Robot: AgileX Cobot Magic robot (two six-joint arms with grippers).
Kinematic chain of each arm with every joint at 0, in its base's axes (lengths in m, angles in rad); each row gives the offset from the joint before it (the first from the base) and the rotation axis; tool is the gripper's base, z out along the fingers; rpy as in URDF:
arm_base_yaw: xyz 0 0 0.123 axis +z
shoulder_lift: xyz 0 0 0 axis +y
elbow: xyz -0.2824 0 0.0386 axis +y
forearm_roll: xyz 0.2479 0 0.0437 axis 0.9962 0 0.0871
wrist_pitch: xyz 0 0 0 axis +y
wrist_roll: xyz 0.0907 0 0.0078 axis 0.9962 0 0.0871
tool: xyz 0 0 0 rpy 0 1.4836 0
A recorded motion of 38 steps. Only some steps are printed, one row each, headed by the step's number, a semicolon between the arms.
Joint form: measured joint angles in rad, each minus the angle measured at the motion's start. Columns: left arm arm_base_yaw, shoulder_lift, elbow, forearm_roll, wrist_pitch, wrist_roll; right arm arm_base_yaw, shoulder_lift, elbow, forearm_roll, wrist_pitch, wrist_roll.
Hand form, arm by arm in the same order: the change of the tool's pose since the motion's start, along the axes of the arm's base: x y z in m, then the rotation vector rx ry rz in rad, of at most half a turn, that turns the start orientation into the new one. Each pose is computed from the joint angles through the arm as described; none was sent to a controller.
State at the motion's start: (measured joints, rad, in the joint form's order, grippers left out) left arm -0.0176 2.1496 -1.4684 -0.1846 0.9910 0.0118; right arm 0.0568 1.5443 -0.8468 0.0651 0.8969 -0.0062
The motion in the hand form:
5: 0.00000 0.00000 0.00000 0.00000 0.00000 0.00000; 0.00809 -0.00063 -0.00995 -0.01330 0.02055 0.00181
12: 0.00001 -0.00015 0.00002 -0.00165 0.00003 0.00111; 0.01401 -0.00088 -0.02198 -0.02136 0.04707 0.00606
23: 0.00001 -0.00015 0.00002 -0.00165 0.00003 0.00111; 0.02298 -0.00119 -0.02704 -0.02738 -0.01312 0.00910
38: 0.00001 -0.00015 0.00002 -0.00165 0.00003 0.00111; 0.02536 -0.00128 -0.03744 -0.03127 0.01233 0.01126
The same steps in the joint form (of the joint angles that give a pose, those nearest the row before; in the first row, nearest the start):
5: 0.0000 0.0000 0.0000 0.0000 0.0000 0.0000; 0.0000 0.0519 -0.0158 -0.0147 -0.0152 0.0062
12: 0.0000 0.0000 0.0000 -0.0020 0.0000 0.0000; 0.0000 0.1034 -0.0235 -0.0224 -0.0320 0.0062
23: 0.0000 0.0000 0.0000 -0.0020 0.0000 0.0000; 0.0000 0.1258 -0.0271 -0.0319 -0.1106 0.0062
38: 0.0000 0.0000 0.0000 -0.0020 0.0000 0.0000; 0.0000 0.1633 -0.0271 -0.0350 -0.1224 0.0062

